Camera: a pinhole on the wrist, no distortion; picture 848 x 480 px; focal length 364.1 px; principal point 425.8 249.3 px. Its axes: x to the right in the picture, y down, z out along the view. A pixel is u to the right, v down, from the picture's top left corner.
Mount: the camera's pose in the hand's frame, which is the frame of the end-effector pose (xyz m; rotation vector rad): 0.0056 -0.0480 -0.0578 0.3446 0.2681 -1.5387
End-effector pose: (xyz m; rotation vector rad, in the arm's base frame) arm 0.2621 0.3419 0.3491 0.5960 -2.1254 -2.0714
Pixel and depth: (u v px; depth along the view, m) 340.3 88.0 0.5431
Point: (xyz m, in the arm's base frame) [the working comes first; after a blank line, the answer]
In the camera's frame: -0.1275 -0.2406 0.5431

0.3616 0.8853 0.2351
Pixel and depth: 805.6 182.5 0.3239
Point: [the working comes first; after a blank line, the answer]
In the camera's frame: 0.3379 -0.0594 0.3239

0.3762 0.4716 -0.1201
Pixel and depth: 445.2 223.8 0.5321
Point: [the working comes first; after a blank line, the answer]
In the camera's frame: 0.0284 -0.0373 0.5321

0.2207 0.7581 0.0627
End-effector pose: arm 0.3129 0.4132 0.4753 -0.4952 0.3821 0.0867
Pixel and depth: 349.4 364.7 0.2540
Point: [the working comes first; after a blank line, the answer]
In the camera's frame: -0.0533 0.0805 0.2540

0.4650 0.4248 0.6532
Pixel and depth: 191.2 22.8 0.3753
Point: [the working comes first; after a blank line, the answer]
In the camera's frame: -0.2418 -0.2335 0.3753

0.2007 0.6211 0.8544
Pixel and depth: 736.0 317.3 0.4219
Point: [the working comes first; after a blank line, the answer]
In the camera's frame: 0.3594 0.0788 0.4219

0.5397 0.0327 0.8511
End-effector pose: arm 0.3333 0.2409 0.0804 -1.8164 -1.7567 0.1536
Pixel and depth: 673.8 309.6 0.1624
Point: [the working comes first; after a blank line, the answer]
In the camera's frame: 0.1106 0.0269 0.1624

0.1272 0.2716 0.1508
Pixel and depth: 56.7 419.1 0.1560
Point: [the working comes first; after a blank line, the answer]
In the camera's frame: -0.1581 0.0728 0.1560

0.3035 0.3574 -0.0388
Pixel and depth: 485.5 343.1 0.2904
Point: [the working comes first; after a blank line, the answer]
In the camera's frame: 0.0476 0.0748 0.2904

0.0713 0.3589 0.0416
